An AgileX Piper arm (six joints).
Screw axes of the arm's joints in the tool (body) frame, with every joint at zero. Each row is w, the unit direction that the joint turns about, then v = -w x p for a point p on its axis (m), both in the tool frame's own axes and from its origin. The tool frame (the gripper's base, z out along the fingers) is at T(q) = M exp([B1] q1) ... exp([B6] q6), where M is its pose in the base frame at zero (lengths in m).
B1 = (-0.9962, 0, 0.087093, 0.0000, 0.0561, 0.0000)
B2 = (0, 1, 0, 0.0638, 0.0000, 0.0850)
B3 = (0, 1, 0, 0.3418, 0.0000, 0.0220)
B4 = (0, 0, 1, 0.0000, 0.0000, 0.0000)
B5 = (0, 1, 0, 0.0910, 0.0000, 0.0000)
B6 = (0, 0, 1, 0.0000, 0.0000, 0.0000)
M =
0.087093 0 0.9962 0.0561
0 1 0 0.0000
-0.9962 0 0.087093 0.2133
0 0 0 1
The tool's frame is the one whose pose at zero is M.
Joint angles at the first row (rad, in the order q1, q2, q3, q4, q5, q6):
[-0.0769 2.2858 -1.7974 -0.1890 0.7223 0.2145]
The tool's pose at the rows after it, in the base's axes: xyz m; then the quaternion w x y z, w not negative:
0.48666 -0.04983 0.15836 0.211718 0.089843 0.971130 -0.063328
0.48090 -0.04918 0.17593 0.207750 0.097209 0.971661 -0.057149
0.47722 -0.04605 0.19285 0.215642 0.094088 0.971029 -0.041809
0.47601 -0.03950 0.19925 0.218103 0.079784 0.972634 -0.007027
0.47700 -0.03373 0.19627 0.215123 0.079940 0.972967 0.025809
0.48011 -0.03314 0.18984 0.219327 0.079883 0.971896 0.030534
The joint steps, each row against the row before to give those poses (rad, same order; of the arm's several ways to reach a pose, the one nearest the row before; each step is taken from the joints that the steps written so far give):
[-0.0011 -0.0167 0.0019 0.0012 0.0434 0.0000]
[-0.0013 -0.0401 0.0000 0.0220 0.0473 -0.0055]
[0.0000 -0.0373 0.0000 0.0452 0.0180 -0.0333]
[-0.0007 -0.0149 0.0000 0.1011 0.0060 -0.0822]
[0.0000 0.0066 0.0000 0.0863 0.0001 -0.0434]
[0.0000 0.0154 0.0000 0.0141 -0.0237 -0.0085]

